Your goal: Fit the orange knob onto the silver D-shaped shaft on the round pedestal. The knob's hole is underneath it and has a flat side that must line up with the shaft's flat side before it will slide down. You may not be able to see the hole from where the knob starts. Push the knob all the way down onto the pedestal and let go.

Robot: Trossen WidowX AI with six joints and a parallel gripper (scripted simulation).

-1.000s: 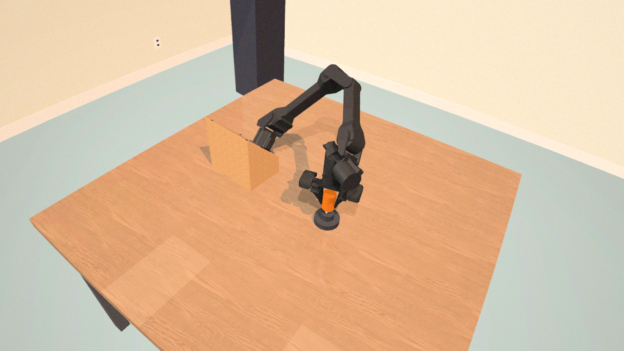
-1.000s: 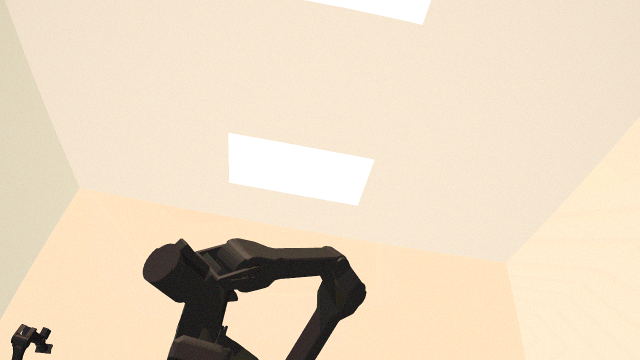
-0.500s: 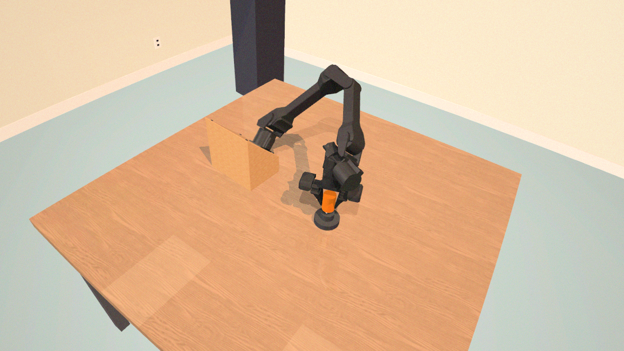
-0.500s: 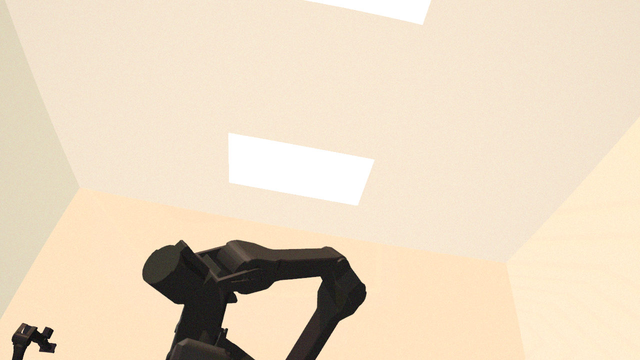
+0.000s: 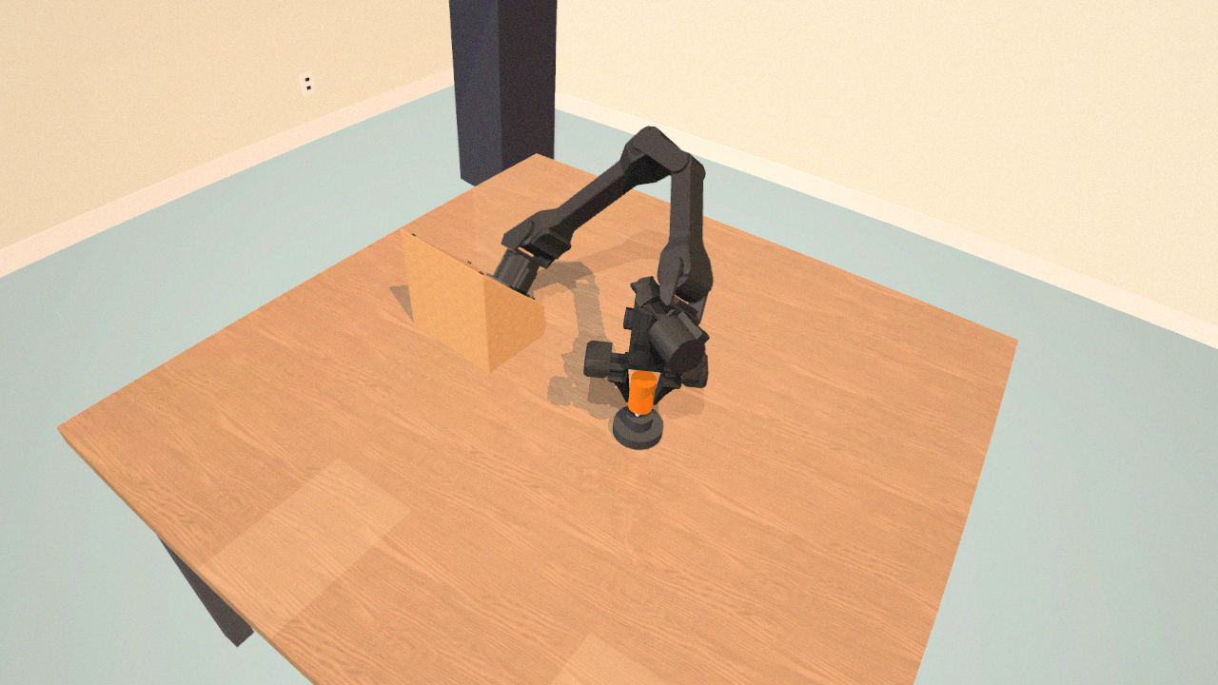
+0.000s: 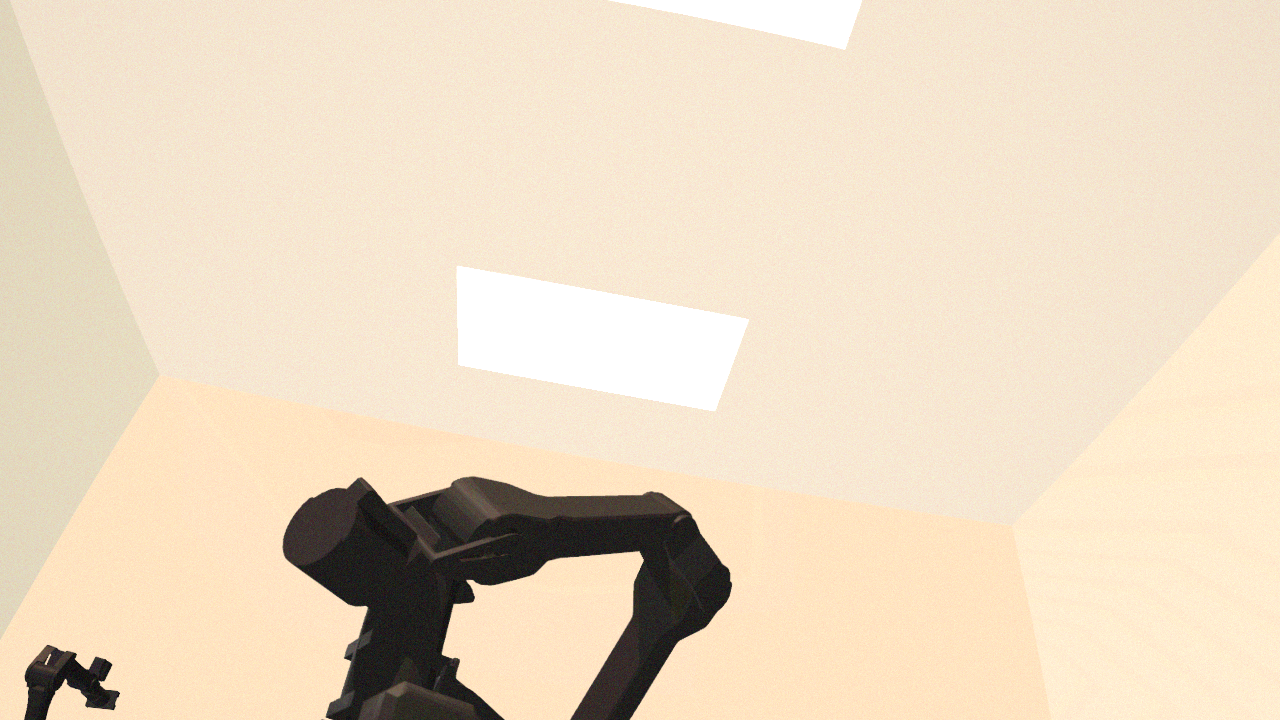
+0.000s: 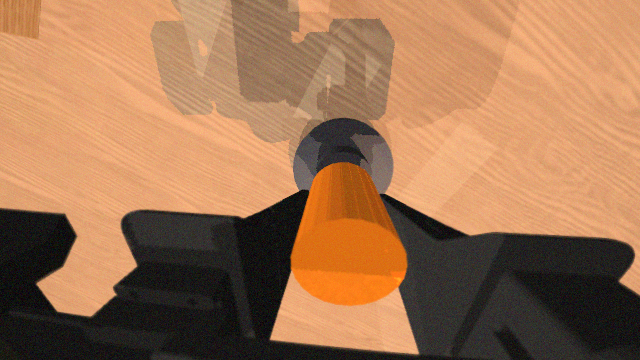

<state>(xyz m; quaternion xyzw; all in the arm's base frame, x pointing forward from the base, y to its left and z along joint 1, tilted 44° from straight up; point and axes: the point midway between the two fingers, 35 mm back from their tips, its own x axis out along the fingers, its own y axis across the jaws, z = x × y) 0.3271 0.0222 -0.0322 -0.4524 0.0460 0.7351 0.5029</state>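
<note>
My gripper tip is 40 mm below the orange knob. The rest, counted from my gripper tip: round dark pedestal 40 mm below.
</note>
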